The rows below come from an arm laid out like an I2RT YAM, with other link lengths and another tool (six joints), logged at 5 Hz.
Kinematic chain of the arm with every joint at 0, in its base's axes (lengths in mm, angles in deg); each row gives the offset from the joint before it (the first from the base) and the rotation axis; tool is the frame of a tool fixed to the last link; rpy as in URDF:
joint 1: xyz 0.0 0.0 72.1 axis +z
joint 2: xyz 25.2 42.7 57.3 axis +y
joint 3: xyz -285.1 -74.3 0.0 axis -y
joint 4: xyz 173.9 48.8 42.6 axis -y
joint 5: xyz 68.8 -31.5 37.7 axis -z
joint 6: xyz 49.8 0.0 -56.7 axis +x
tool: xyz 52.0 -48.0 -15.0 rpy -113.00 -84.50 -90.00
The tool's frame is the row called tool.
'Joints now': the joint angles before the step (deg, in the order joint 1, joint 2, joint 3, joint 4, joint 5, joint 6). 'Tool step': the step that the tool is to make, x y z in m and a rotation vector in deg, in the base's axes. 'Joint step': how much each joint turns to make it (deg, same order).
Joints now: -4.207 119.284 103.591 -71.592 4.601 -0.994
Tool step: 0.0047 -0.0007 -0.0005 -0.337 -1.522 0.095
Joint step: 0.008 0.026 0.013 1.563 0.219 -0.101
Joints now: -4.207 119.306 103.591 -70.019 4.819 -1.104
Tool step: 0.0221 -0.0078 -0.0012 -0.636 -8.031 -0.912
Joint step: -1.026 0.009 0.032 8.042 -0.043 -0.108
